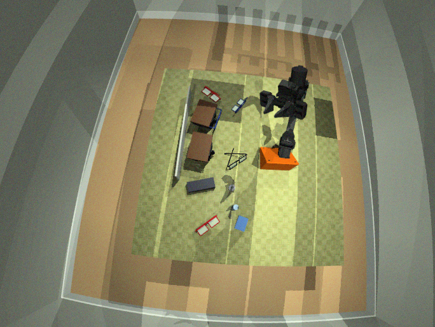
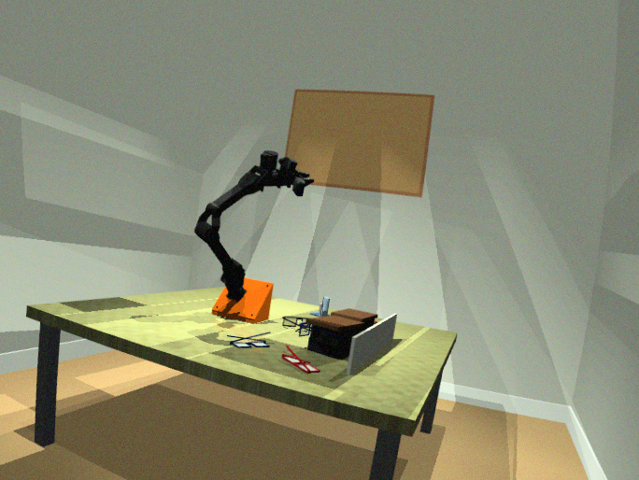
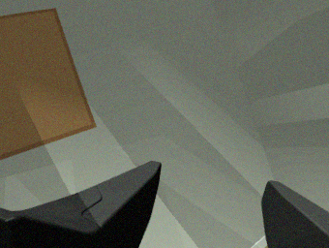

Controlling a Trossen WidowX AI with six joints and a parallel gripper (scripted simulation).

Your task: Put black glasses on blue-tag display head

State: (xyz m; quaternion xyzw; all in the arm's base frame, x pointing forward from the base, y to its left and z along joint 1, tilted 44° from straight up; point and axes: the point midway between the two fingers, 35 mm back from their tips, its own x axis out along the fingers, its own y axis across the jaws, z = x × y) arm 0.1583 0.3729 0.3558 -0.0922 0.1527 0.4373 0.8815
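Now: the white post 570 mm below my gripper tip, 170 mm to the left of it and 40 mm ahead of it. Round my gripper tip: black case (570 mm below, 220 mm ahead, 190 mm to the left); white panel (540 mm below, 390 mm ahead, 120 mm to the right); blue card (590 mm below, 370 mm to the left, 50 mm behind).
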